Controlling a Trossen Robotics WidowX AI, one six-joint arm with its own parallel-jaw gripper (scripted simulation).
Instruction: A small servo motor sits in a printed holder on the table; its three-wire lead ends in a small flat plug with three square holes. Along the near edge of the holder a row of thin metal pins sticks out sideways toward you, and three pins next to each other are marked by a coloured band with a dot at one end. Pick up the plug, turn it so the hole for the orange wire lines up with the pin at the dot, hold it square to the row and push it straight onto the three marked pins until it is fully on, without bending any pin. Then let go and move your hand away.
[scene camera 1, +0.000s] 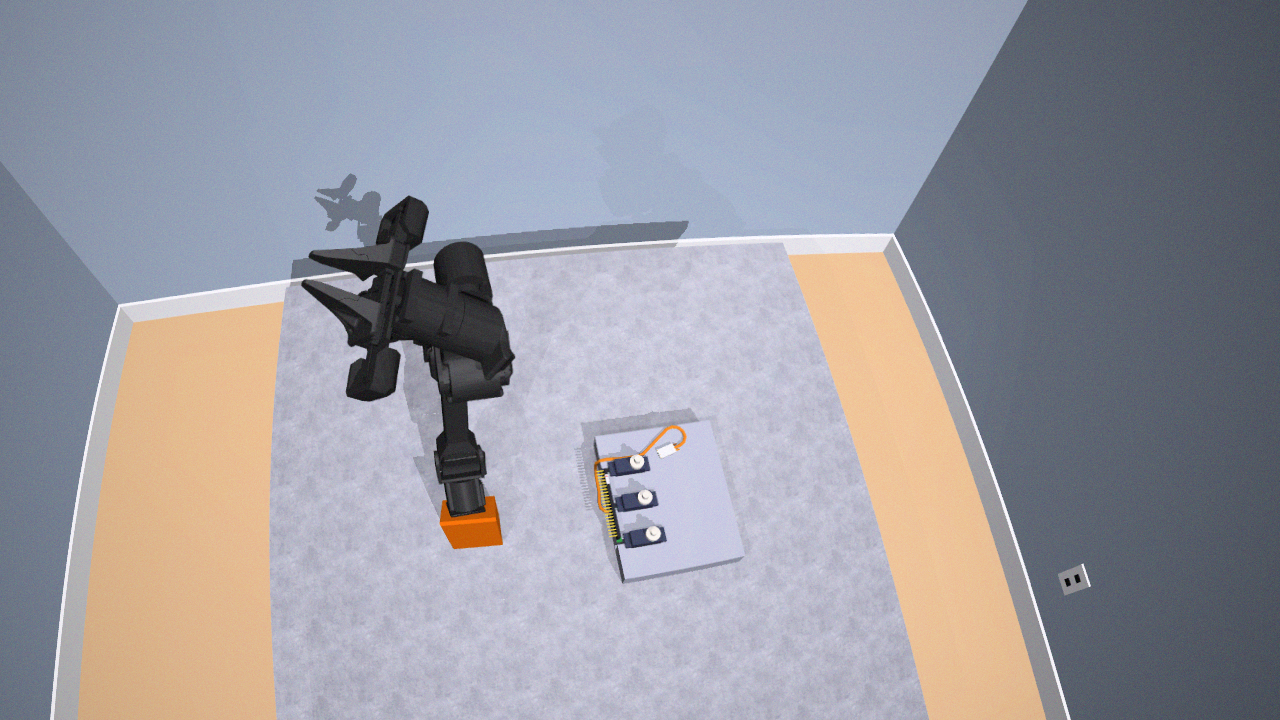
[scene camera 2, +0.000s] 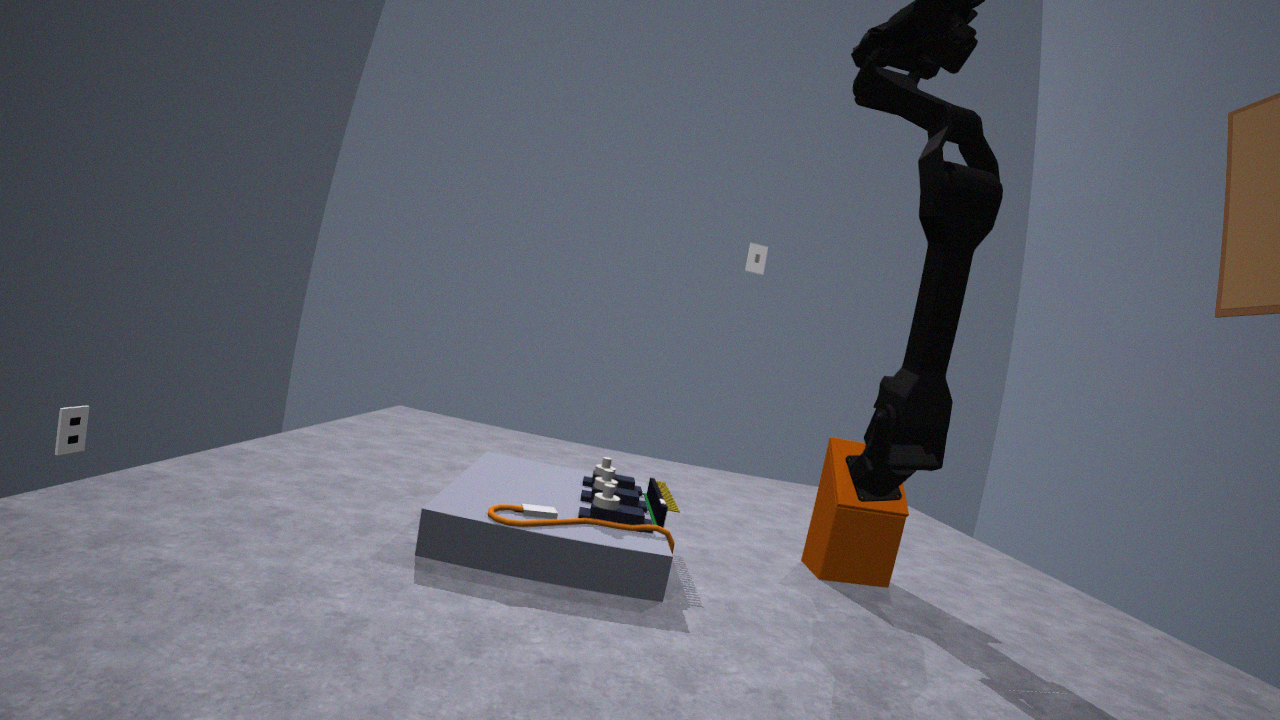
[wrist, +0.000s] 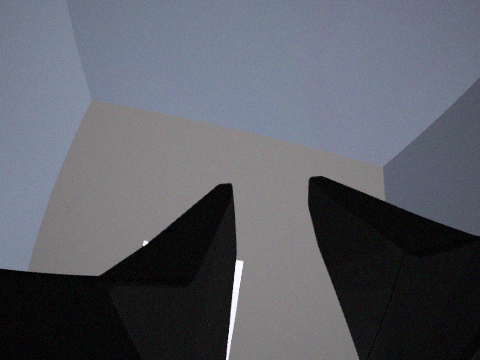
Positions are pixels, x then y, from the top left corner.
Labels:
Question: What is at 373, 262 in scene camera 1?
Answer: The gripper.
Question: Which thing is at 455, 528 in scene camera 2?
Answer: A grey holder.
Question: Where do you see the gripper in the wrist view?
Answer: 271, 194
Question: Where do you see a grey holder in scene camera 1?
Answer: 695, 508

